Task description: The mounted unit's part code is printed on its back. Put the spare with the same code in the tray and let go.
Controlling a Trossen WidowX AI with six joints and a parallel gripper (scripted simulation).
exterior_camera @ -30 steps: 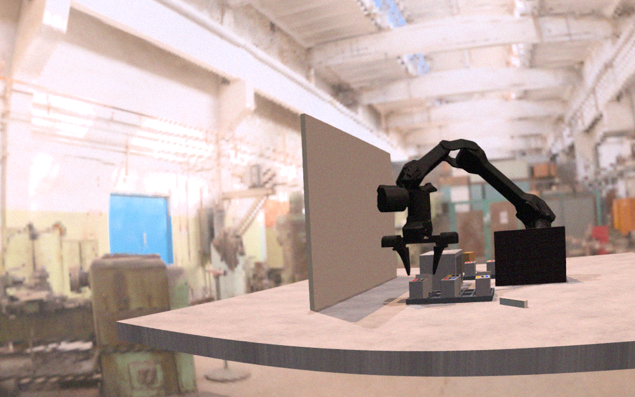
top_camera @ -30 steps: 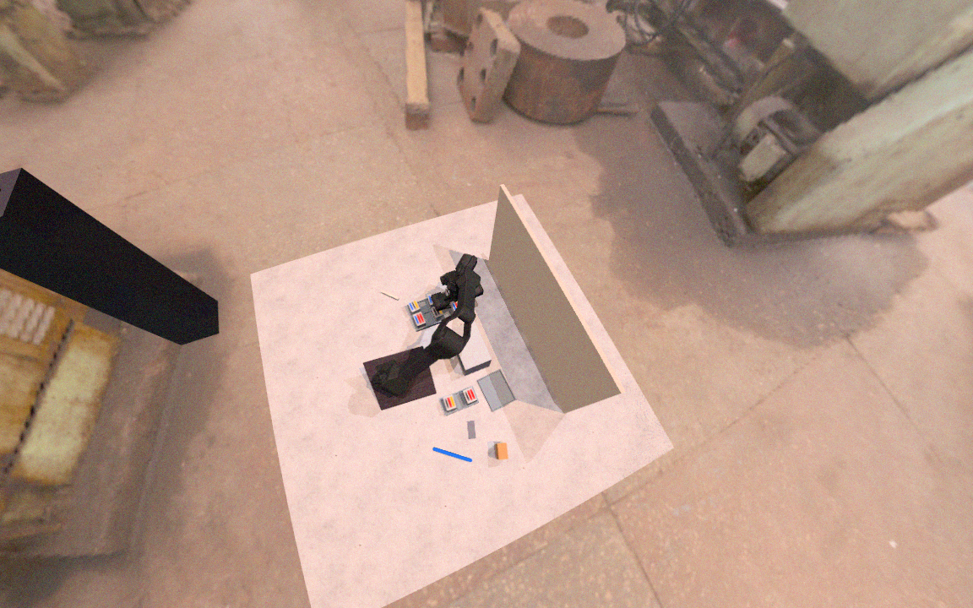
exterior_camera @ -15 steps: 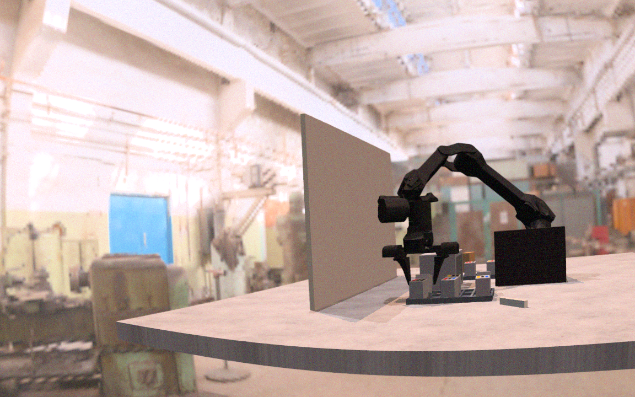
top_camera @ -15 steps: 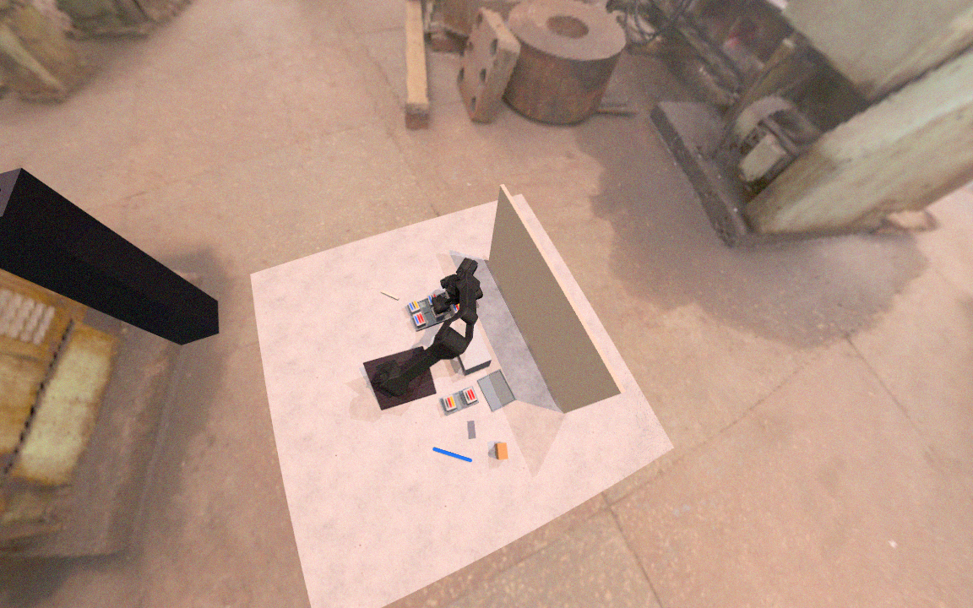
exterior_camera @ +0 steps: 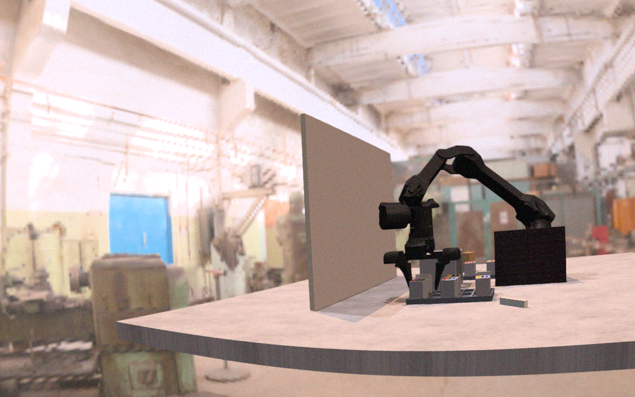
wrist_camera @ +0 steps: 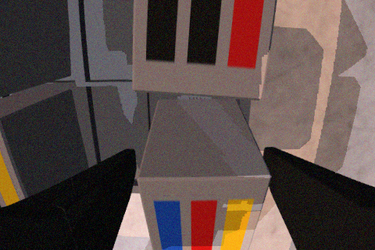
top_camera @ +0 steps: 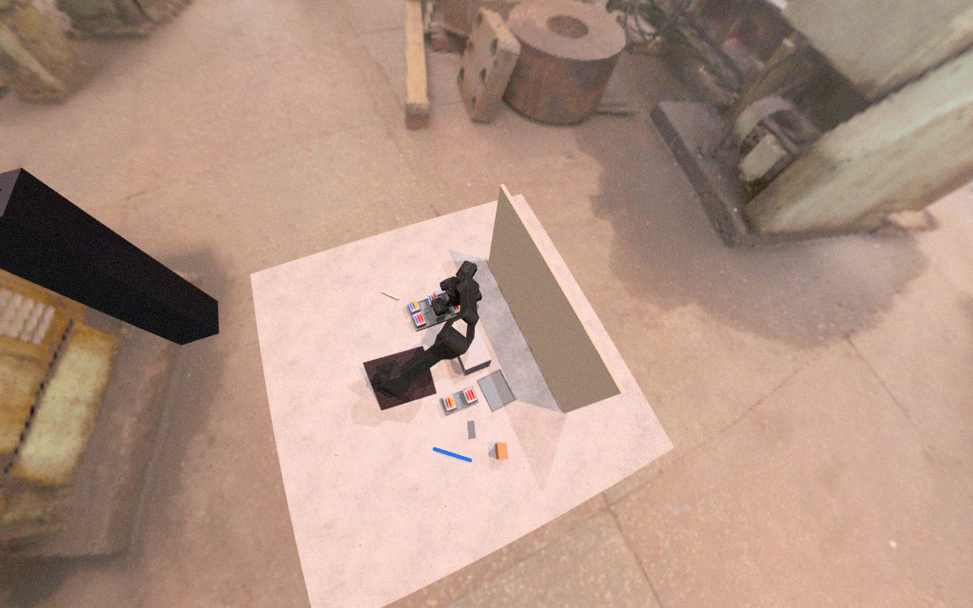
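Now: gripper tip 3 cm short of the grey tray, 35 cm to the left of it and 1 cm above it. The rest, counted from my gripper tip: grey mounted unit 1 cm behind, 17 cm to the right, 3 cm above; upright board 23 cm ahead, 17 cm to the right, 21 cm above.
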